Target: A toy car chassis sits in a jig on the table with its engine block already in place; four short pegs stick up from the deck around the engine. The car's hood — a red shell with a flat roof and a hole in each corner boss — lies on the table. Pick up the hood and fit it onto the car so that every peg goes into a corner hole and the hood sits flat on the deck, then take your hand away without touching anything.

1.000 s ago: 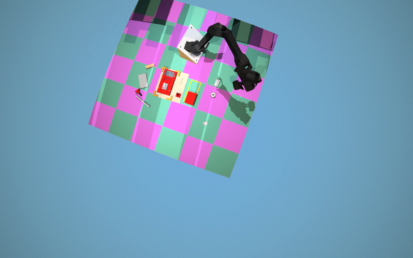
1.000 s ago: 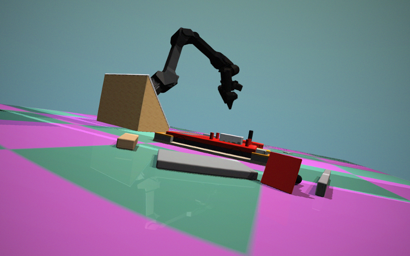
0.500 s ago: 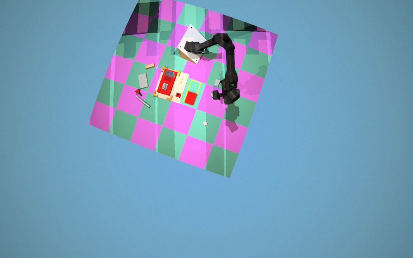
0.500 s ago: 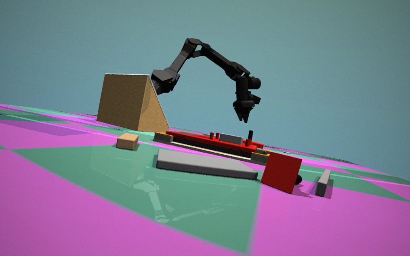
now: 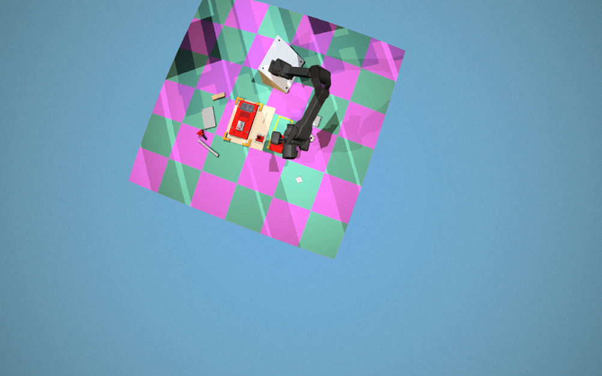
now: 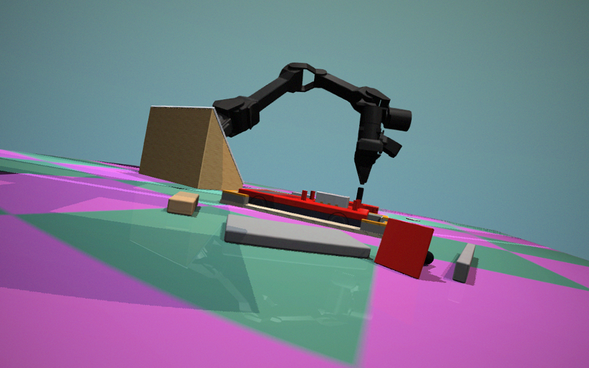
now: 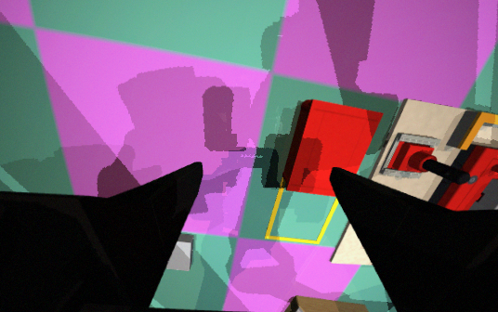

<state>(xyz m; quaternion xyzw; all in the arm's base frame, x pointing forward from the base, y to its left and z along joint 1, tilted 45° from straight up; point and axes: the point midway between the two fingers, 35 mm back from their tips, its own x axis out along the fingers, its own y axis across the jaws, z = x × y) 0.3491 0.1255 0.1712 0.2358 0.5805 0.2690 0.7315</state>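
Right now my gripper tip is 70 mm to the left of the red hood and 60 mm above it. From my gripper tip the other things lie so: beige jig 280 mm to the right, 60 mm below, 40 mm behind; small square 150 mm ahead, 100 mm to the left, 70 mm below; grey engine block 290 mm to the right, 50 mm below, 20 mm behind.
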